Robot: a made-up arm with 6 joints. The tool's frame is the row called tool.
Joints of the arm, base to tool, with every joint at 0 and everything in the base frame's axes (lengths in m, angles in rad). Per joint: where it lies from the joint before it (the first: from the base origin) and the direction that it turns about. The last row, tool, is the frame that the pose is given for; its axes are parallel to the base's.
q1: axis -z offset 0 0 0.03
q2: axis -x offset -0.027 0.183 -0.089
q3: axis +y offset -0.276 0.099 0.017
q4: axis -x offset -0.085 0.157 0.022
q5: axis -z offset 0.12 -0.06 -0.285
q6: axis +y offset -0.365 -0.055 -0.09
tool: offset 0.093 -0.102 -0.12
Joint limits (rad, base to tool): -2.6..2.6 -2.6..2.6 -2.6..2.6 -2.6..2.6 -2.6..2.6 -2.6..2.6
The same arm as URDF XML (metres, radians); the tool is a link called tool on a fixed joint. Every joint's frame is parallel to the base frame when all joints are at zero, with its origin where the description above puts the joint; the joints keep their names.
<robot name="arm">
<link name="base_link"/>
<link name="link1"/>
<link name="link2"/>
<link name="link3"/>
<link name="link4"/>
<link name="link5"/>
<link name="link6"/>
<link name="tool"/>
<joint name="q1" type="revolute"><parent link="base_link"/><child link="link1"/><origin xyz="0 0 0.03"/><axis xyz="0 0 -1"/><limit lower="-2.6" upper="2.6"/></joint>
<joint name="q2" type="revolute"><parent link="link1"/><child link="link2"/><origin xyz="-0.027 0.183 -0.089"/><axis xyz="-1 0 0"/><limit lower="-2.6" upper="2.6"/></joint>
<joint name="q3" type="revolute"><parent link="link2"/><child link="link3"/><origin xyz="-0.276 0.099 0.017"/><axis xyz="0 1 0"/><limit lower="-2.6" upper="2.6"/></joint>
<joint name="q4" type="revolute"><parent link="link3"/><child link="link4"/><origin xyz="-0.085 0.157 0.022"/><axis xyz="-1 0 0"/><limit lower="-2.6" upper="2.6"/></joint>
<joint name="q5" type="revolute"><parent link="link4"/><child link="link5"/><origin xyz="0.12 -0.06 -0.285"/><axis xyz="0 0 -1"/><limit lower="-2.6" upper="2.6"/></joint>
<joint name="q6" type="revolute"><parent link="link5"/><child link="link6"/><origin xyz="-0.365 -0.055 -0.09"/><axis xyz="0 1 0"/><limit lower="-2.6" upper="2.6"/></joint>
<joint name="tool_joint" type="fixed"><parent link="link6"/><child link="tool"/><origin xyz="0.093 -0.102 -0.12"/></joint>
</robot>

